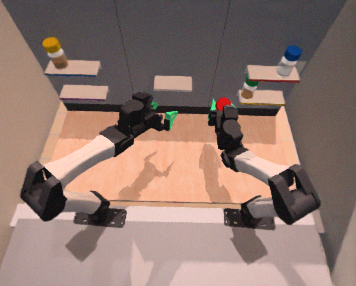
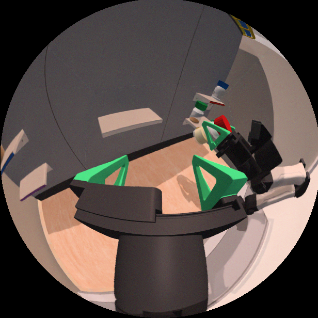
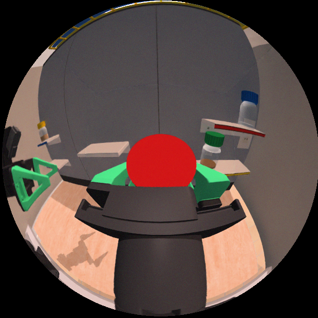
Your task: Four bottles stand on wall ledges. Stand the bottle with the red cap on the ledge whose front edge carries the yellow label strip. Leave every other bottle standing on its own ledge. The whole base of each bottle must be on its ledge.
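Places are measured from the left arm's base along level axes (x ahead, y left, z up), in metres.
Pixels of known places: left gripper, between the fingertips: [image 1: 167, 108]; right gripper, between the fingertips: [image 1: 220, 99]; left arm's base, origin of its link: [image 1: 100, 217]; right arm's base, origin of its link: [image 1: 248, 219].
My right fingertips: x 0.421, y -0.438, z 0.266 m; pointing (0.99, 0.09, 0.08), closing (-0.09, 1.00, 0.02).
For each thing: its middle in the pictures, then the offset to it from my right fingertips.
- red-capped bottle, middle of its body: [image 1: 220, 107] dx -0.028, dy -0.002, dz -0.015 m
- yellow-label ledge, middle of its body: [image 1: 261, 97] dx +0.123, dy -0.206, dz -0.103 m
- green-capped bottle, middle of its body: [image 1: 250, 86] dx +0.126, dy -0.139, dz -0.045 m
- blue-capped bottle, middle of its body: [image 1: 288, 62] dx +0.126, dy -0.245, dz +0.095 m
- red-label ledge, middle of its body: [image 1: 272, 73] dx +0.123, dy -0.206, dz +0.037 m
- yellow-capped bottle, middle of its body: [image 1: 56, 54] dx +0.084, dy +0.636, dz +0.095 m
- blue-label ledge, middle of its body: [image 1: 72, 68] dx +0.079, dy +0.593, dz +0.037 m
- bare ledge, middle of its body: [image 1: 173, 83] dx +0.101, dy +0.193, dz -0.033 m
- purple-label ledge, middle of its body: [image 1: 84, 92] dx +0.079, dy +0.593, dz -0.103 m
The red-capped bottle [image 1: 223, 104] [image 2: 222, 124] [image 3: 161, 161] is held upright in the air by my right gripper [image 1: 220, 106] [image 2: 206, 121], which is shut on it, to the left of the yellow-label ledge [image 1: 265, 97] [image 3: 235, 167]. The green-capped bottle [image 1: 249, 88] [image 2: 198, 111] [image 3: 212, 148] stands at that ledge's left end. The blue-capped bottle [image 1: 288, 61] [image 2: 220, 90] [image 3: 248, 109] stands on the red-label ledge [image 1: 260, 73] [image 3: 220, 124]. The yellow-capped bottle [image 1: 55, 53] [image 3: 43, 131] stands on the blue-label ledge [image 1: 85, 68]. My left gripper [image 1: 163, 114] [image 2: 160, 158] is open and empty.
A bare ledge [image 1: 173, 83] [image 2: 130, 122] [image 3: 104, 148] is on the middle of the back wall. The purple-label ledge [image 1: 84, 92] [image 2: 34, 181] is below the blue-label one. The red-label ledge overhangs near the green cap. Side walls stand close beyond the outer ledges.
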